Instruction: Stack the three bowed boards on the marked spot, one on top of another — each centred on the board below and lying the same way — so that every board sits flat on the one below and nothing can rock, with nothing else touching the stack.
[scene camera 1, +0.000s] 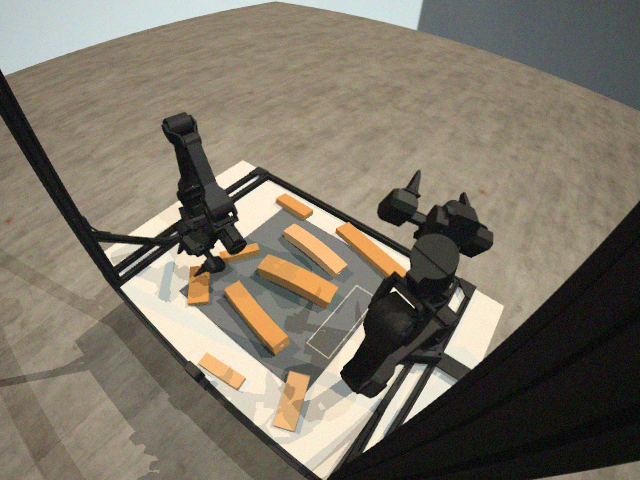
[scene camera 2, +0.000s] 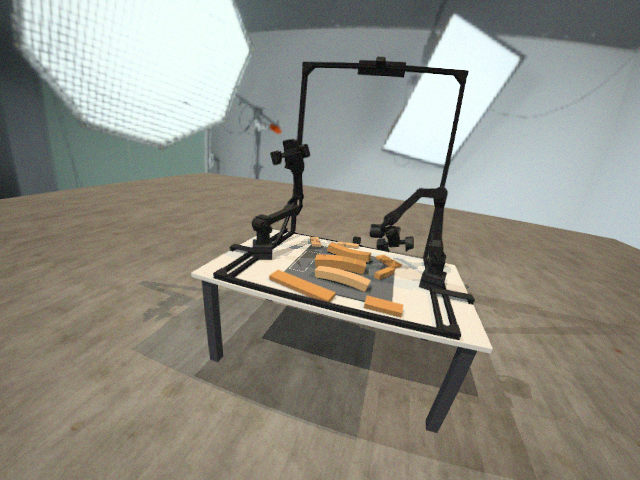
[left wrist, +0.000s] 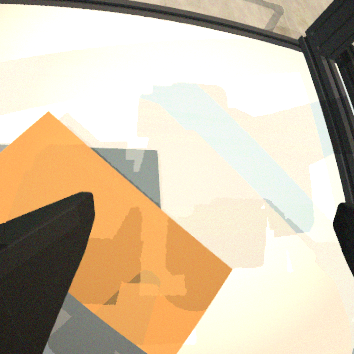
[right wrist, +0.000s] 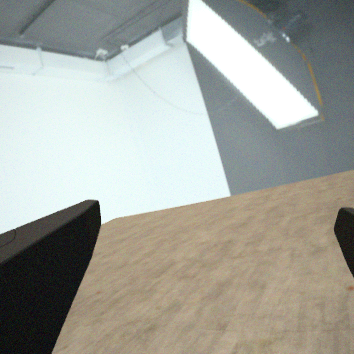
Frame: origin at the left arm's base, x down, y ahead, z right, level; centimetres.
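Seen in the pictures: left gripper, fingertip midpoint: (scene camera 1: 186, 265) (scene camera 2: 397, 251) (left wrist: 218, 209); right gripper, fingertip midpoint: (scene camera 1: 441, 182) (scene camera 2: 290, 149) (right wrist: 221, 216); left arm's base, link origin: (scene camera 1: 195, 210) (scene camera 2: 435, 272); right arm's base, link origin: (scene camera 1: 424, 338) (scene camera 2: 262, 242).
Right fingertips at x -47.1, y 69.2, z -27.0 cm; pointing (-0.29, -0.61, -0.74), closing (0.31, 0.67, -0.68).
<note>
Offsets run from my right fingertips to a thing's middle. "spot": to the spot under its first point.
Three orange bowed boards lie apart on the grey mat: an upper one {dy -34.6, dx +52.0, dz -0.5 cm} (scene camera 1: 314, 250) (scene camera 2: 342, 277), a middle one {dy -27.1, dx +51.6, dz +11.3 cm} (scene camera 1: 289, 279) (scene camera 2: 340, 263) and a lower one in scene camera 1 (scene camera 1: 255, 317) (scene camera 2: 348, 251). The marked spot, a pale outlined rectangle (scene camera 1: 331, 314), lies beside them and bears no board. My left gripper (scene camera 1: 189, 260) (left wrist: 218, 209) is open and empty, above the table near a short orange block {dy -43.1, dx +53.1, dz +37.2 cm} (scene camera 1: 199, 291) (left wrist: 150, 250) at the mat's left corner. My right gripper (scene camera 1: 440, 184) (scene camera 2: 290, 153) (right wrist: 221, 216) is open and empty, raised high, away from the boards.
A long straight board {dy -24.1, dx +53.0, dz -16.9 cm} (scene camera 1: 369, 249) (scene camera 2: 302, 285) lies near the frame rail. Other short blocks lie around the mat, at the top {spot: dy -55.9, dx +51.8, dz -6.2 cm} (scene camera 1: 293, 206) (scene camera 2: 383, 305), near the left gripper (scene camera 1: 248, 251), and lower down {dy -14.3, dx +53.6, dz +43.3 cm} (scene camera 1: 222, 370) {dy +2.4, dx +53.3, dz +31.9 cm} (scene camera 1: 291, 401). Dark rails border the table.
</note>
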